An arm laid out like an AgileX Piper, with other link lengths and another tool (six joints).
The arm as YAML. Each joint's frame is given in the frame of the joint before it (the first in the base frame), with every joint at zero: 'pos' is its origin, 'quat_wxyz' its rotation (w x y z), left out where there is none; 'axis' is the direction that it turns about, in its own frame. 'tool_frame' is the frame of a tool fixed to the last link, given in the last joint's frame.
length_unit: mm
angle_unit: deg
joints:
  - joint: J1
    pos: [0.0, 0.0, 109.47]
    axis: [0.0, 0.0, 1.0]
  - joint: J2
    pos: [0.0, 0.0, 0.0]
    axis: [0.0, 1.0, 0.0]
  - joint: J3
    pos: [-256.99, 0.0, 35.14]
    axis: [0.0, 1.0, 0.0]
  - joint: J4
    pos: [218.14, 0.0, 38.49]
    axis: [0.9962, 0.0, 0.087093]
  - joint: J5
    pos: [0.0, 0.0, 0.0]
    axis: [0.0, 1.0, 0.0]
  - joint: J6
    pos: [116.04, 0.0, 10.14]
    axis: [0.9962, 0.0, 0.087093]
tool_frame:
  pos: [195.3, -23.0, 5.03]
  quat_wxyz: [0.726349, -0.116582, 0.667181, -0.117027]
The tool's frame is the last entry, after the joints.
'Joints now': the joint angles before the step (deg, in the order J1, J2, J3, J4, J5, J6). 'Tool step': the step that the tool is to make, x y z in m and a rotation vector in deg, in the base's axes. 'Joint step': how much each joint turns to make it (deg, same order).
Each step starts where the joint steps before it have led.
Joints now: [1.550, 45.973, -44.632, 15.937, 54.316, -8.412]
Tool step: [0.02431, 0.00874, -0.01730, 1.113, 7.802, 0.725]
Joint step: [0.001, 14.507, -7.562, 1.643, 0.997, -0.552]
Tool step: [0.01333, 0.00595, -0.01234, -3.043, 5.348, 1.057]
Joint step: [5.791, 9.503, -7.200, -5.976, 1.927, 6.710]
